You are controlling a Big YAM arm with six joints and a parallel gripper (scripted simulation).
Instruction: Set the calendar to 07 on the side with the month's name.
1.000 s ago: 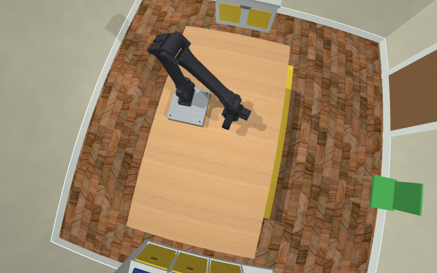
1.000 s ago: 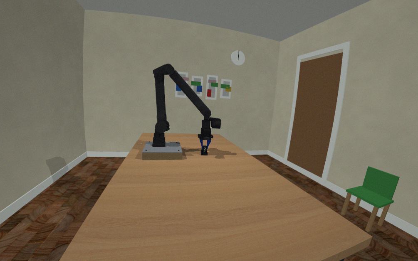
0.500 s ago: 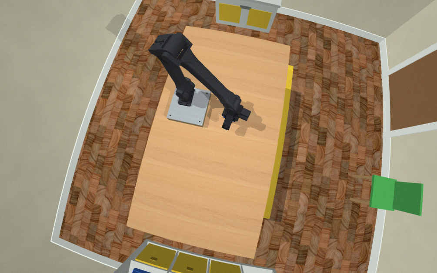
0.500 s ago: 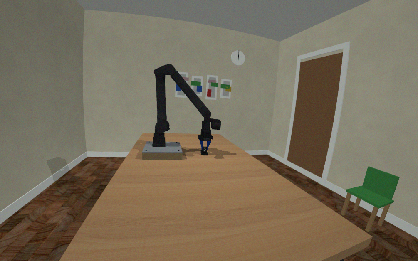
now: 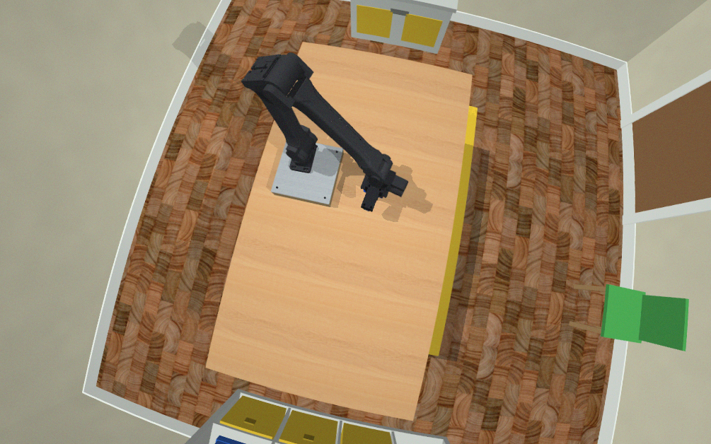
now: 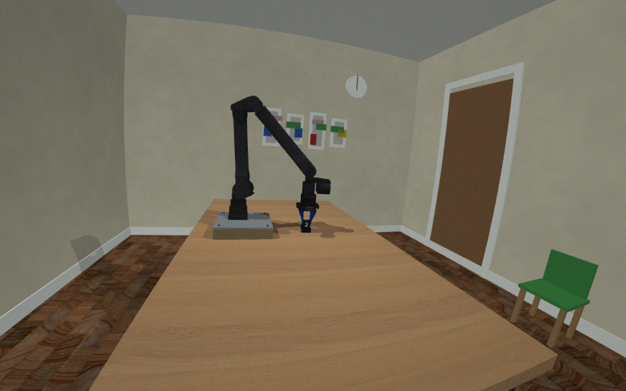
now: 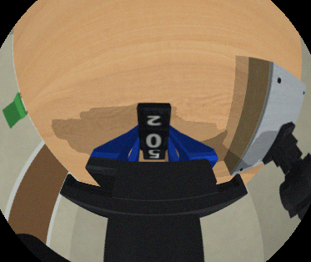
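Now: the black cube right at my hand. Round my hand: black tray (3 cm below, 2 cm to the left).
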